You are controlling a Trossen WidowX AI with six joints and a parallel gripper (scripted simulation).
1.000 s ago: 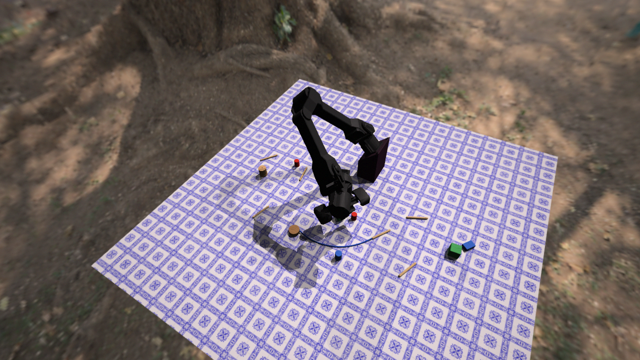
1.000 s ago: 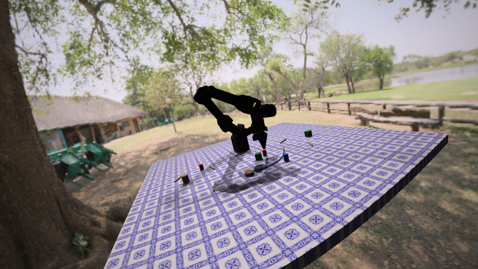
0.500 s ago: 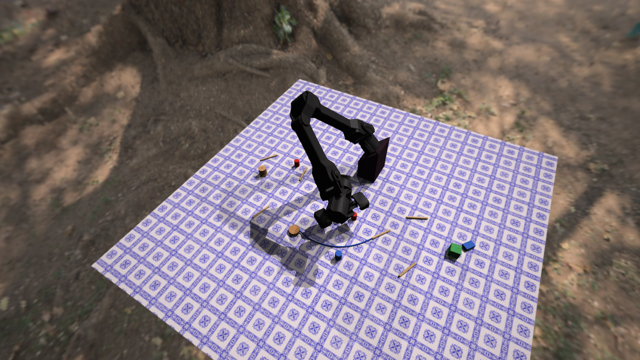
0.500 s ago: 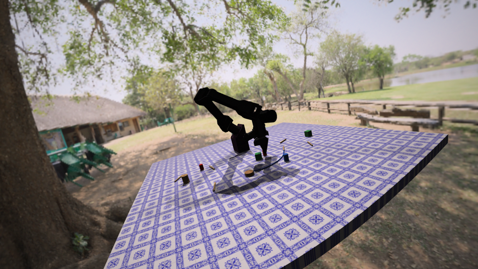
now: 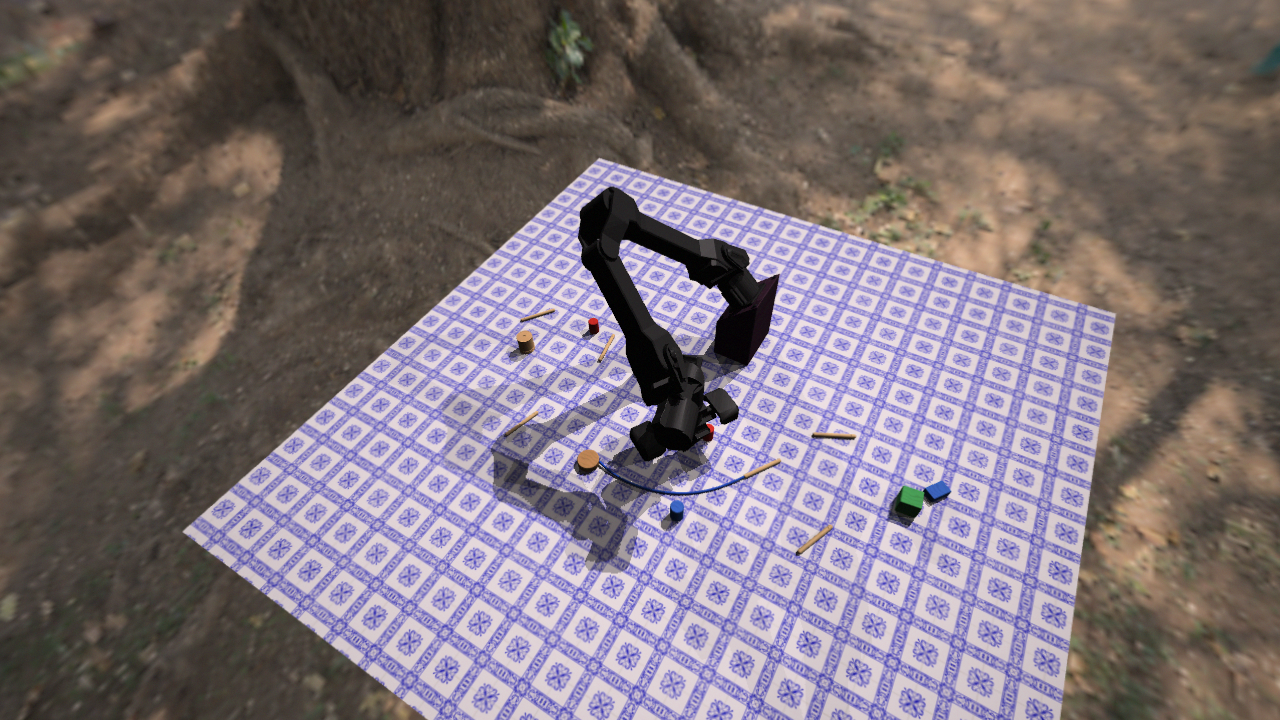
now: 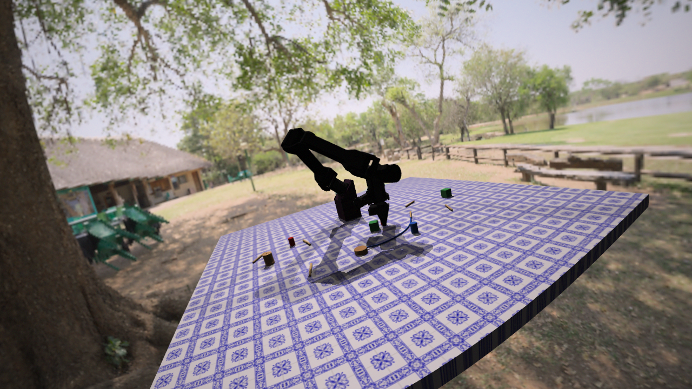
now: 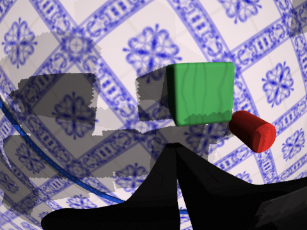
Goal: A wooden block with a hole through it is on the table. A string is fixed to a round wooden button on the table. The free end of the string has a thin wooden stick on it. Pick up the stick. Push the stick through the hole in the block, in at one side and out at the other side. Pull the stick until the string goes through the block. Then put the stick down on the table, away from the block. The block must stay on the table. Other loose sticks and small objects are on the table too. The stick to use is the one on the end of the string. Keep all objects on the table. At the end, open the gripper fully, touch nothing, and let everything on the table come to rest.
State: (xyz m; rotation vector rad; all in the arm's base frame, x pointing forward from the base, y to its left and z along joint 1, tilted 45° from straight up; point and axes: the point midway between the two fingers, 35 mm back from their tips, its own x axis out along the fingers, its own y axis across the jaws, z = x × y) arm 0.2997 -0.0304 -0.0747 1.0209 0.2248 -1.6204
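Now: gripper tip 2 cm past the string, 12 cm to the right of it and 1 cm above it. Round my gripper tip: round wooden button 11 cm ahead, 14 cm to the right, 1 cm below; thin stick 3 cm behind, 13 cm to the left, 1 cm below; blue cylinder 11 cm ahead, 5 cm to the left.
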